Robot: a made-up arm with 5 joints.
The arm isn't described. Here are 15 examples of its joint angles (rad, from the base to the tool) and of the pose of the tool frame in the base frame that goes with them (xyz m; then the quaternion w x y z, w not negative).
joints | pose
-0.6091 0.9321 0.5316 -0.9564 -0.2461 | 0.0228 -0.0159 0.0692 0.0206 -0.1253 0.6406 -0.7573
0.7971 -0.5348 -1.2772 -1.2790 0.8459 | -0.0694 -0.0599 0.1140 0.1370 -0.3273 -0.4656 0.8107
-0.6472 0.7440 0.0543 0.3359 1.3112 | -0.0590 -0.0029 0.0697 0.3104 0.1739 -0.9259 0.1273
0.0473 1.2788 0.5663 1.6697 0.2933 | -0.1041 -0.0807 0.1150 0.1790 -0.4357 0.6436 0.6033
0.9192 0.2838 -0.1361 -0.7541 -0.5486 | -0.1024 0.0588 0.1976 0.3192 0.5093 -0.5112 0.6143
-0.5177 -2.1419 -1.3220 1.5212 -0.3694 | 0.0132 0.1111 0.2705 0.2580 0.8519 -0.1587 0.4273
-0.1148 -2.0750 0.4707 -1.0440 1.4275 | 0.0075 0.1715 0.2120 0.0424 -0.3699 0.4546 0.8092
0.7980 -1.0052 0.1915 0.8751 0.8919 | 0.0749 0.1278 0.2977 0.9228 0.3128 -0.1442 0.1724
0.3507 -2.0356 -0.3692 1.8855 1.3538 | 0.0878 0.2173 0.2778 0.9705 0.1392 0.0828 0.1786
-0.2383 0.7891 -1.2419 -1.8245 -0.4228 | 0.0878 -0.0443 0.0183 0.2933 -0.6570 -0.2868 0.6325
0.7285 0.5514 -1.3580 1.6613 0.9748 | -0.2134 0.0603 0.1008 0.0669 0.4206 -0.9040 -0.0369
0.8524 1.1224 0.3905 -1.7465 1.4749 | -0.1926 0.0985 0.1701 0.8363 -0.3458 -0.1888 0.3814
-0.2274 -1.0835 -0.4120 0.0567 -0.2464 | -0.0271 0.0437 0.1909 0.1161 0.4276 -0.2071 0.8723
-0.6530 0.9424 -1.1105 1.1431 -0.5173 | 0.0537 0.0281 -0.0086 0.9053 -0.0300 0.3210 -0.2766
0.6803 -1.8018 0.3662 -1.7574 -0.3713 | 0.1055 0.1033 0.2125 0.1195 -0.4986 -0.7355 -0.4429
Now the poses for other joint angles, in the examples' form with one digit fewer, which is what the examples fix.
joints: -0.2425 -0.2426 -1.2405 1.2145 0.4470
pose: -0.055 -0.067 0.084 0.199 -0.487 0.681 -0.509
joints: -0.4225 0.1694 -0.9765 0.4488 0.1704
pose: -0.001 -0.013 0.036 0.364 -0.089 0.702 -0.606
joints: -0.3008 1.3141 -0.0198 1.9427 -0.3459
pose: -0.063 -0.055 0.033 0.698 -0.279 0.498 0.432
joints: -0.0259 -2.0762 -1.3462 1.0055 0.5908
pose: 0.046 0.045 0.288 0.380 0.664 -0.069 0.641
